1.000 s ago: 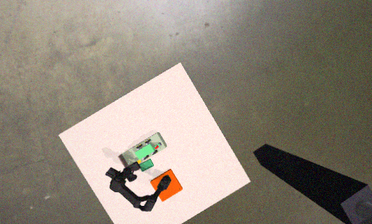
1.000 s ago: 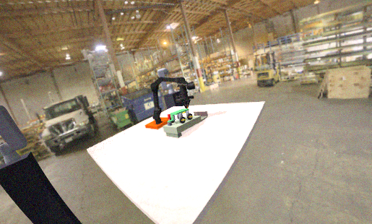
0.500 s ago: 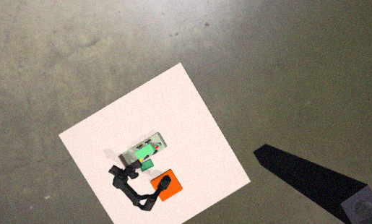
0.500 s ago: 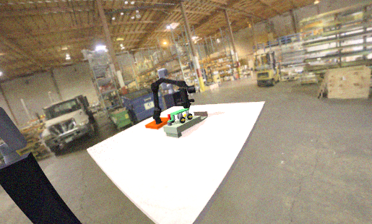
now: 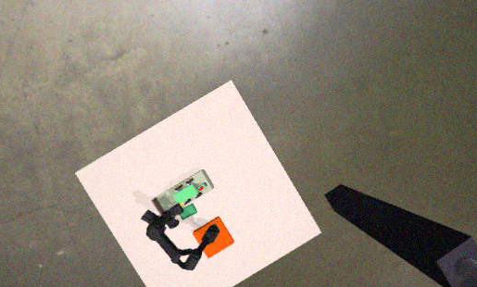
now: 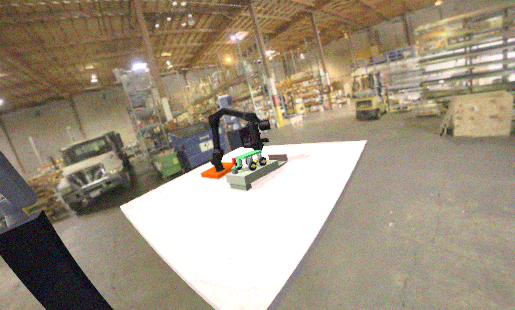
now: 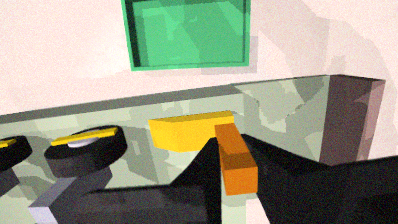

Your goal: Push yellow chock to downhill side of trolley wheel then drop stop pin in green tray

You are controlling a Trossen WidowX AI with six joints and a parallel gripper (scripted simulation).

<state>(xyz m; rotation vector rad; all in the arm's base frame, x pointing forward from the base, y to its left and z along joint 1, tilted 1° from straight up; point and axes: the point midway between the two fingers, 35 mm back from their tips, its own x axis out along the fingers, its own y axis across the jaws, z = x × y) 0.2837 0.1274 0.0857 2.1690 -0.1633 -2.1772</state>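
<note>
Now: the red-headed stop pin 250 mm to the right of my gripper tip, 40 mm above it and 30 mm ahead of it. Also, from my gripper tip: grey-green ramp 90 mm below, 60 mm to the left, 50 mm ahead; yellow chock 20 mm to the right, 10 mm below; green tray 100 mm below, 80 mm behind, 30 mm to the right.
</note>
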